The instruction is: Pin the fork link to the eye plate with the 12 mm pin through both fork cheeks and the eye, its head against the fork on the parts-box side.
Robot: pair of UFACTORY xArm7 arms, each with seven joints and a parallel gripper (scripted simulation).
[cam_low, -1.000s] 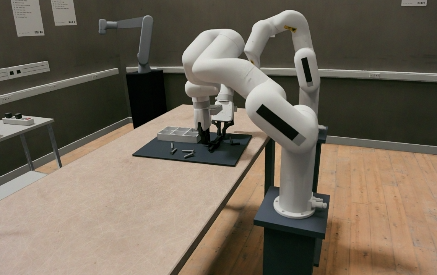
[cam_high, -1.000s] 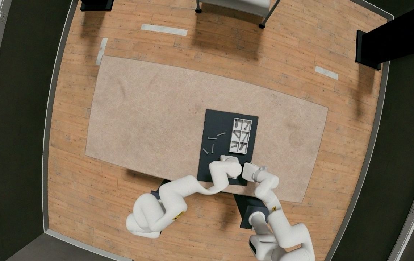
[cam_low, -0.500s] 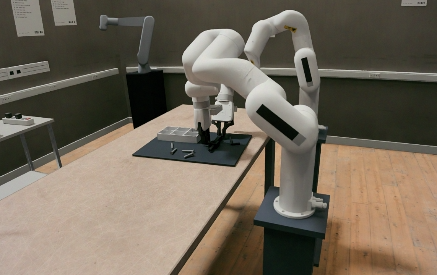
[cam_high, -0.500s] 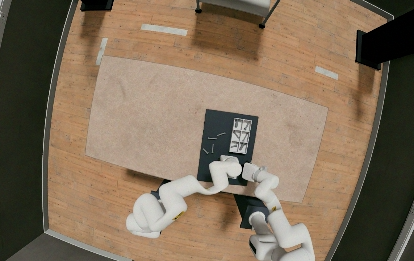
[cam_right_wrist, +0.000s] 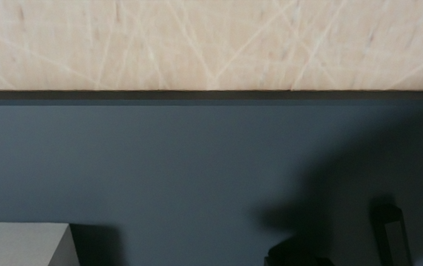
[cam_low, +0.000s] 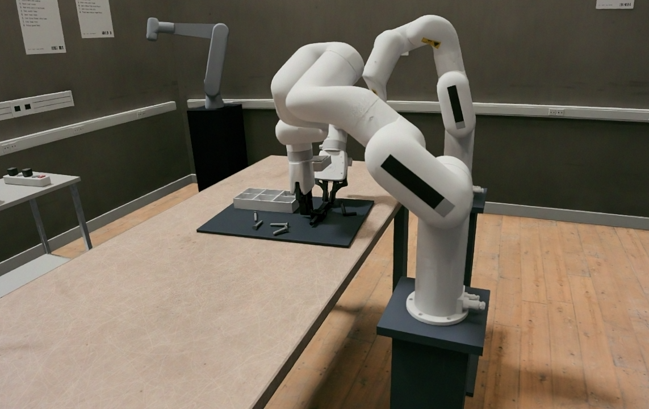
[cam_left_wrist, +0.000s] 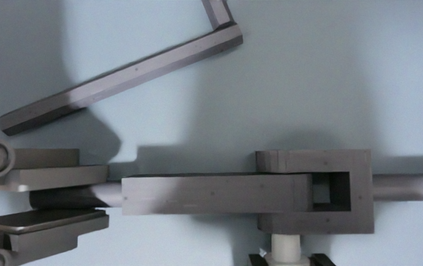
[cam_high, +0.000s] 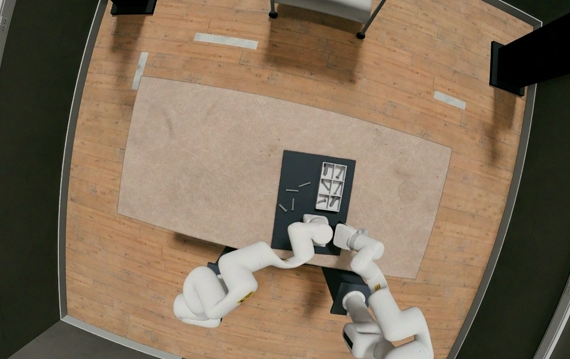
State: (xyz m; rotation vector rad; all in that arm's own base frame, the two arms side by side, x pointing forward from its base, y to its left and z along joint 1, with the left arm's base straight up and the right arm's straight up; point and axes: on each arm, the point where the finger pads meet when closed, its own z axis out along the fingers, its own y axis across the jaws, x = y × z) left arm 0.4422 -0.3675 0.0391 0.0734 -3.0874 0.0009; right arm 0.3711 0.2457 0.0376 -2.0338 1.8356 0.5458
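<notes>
Now: left hand 4 cm past the black eye plate, 4 cm to the left of it and 2 cm above it. The rest, counted from my left hand: black l-shaped piece: 11 cm behind, 5 cm to the right, 2 cm below; then thicker pin: 4 cm behind, 2 cm below; then dark mat: 6 cm ahead, 3 cm below.
The black eye plate lies 6 cm to the left of my right hand and 2 cm below it. Round my right hand: black l-shaped piece 7 cm behind, 4 cm to the left, 2 cm below; then thicker pin 1 cm ahead, 10 cm to the left, 2 cm below; then dark mat 10 cm ahead, 10 cm to the left, 3 cm below.
</notes>
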